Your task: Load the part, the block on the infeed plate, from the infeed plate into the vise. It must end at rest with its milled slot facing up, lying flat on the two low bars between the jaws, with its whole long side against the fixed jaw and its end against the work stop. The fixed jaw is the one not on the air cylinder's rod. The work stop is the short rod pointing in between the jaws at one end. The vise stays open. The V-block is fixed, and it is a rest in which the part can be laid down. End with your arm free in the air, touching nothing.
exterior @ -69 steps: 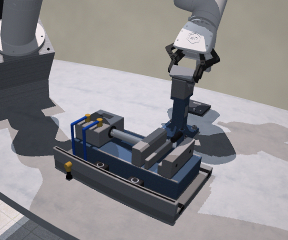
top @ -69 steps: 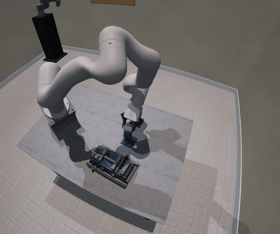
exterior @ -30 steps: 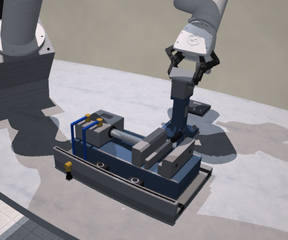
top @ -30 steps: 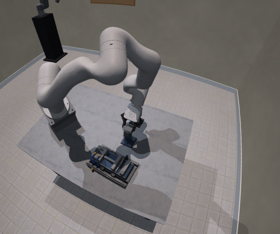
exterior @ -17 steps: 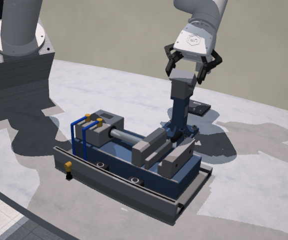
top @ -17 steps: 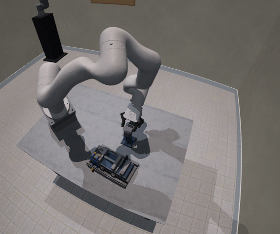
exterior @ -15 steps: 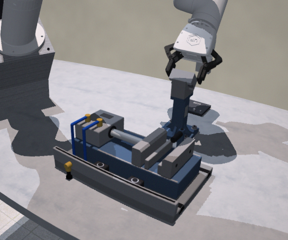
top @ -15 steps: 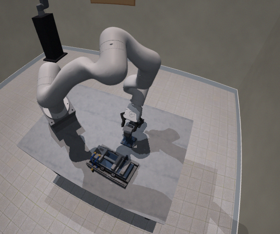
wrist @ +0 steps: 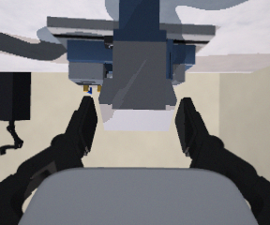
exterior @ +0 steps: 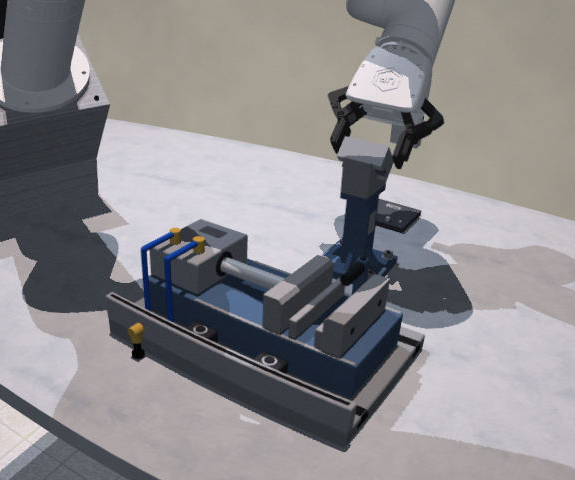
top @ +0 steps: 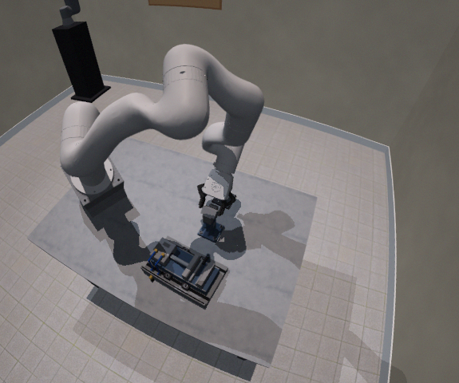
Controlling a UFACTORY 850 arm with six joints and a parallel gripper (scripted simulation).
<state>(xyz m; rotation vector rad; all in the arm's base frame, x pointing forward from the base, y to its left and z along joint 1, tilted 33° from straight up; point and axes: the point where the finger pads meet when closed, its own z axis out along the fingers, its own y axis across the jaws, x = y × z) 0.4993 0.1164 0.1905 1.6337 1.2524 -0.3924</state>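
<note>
My hand is 1 cm to the left of the part and 2 cm above it. From my hand the other things lie so: black work stop: 5 cm ahead, 18 cm to the right, 8 cm below; then cylinder rod: 5 cm behind, 22 cm to the right, 9 cm below; then blue post: 11 cm below.
</note>
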